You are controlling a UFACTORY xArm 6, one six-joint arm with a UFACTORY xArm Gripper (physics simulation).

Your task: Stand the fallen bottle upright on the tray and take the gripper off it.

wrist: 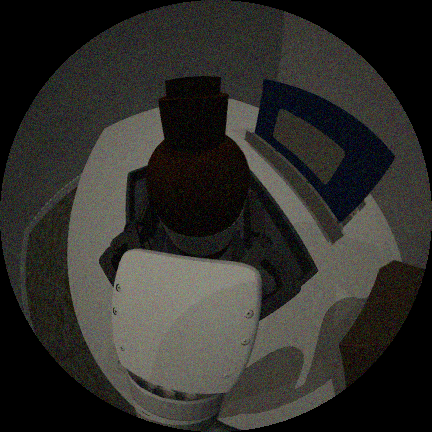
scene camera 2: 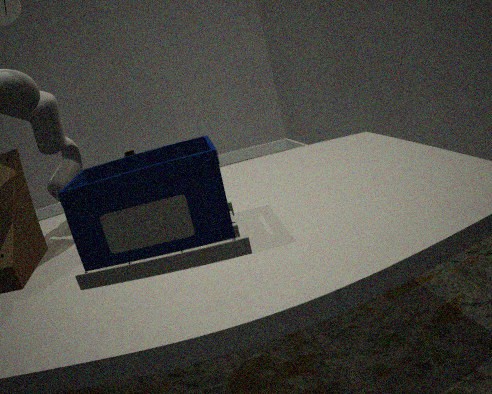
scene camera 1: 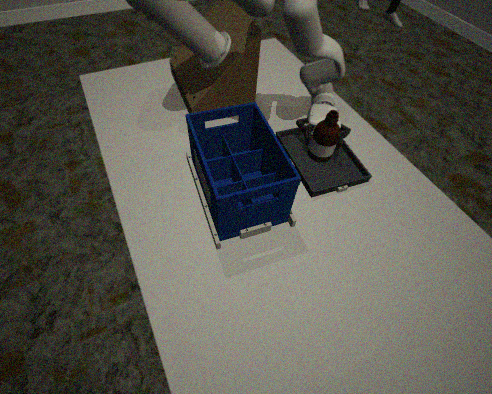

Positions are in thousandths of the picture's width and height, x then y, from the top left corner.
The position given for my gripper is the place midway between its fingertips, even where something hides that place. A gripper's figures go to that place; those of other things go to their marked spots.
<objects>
My gripper (wrist: 466, 457): 0.13 m from the lens. A brown bottle (wrist: 457, 413): 0.07 m from the lens.
</objects>
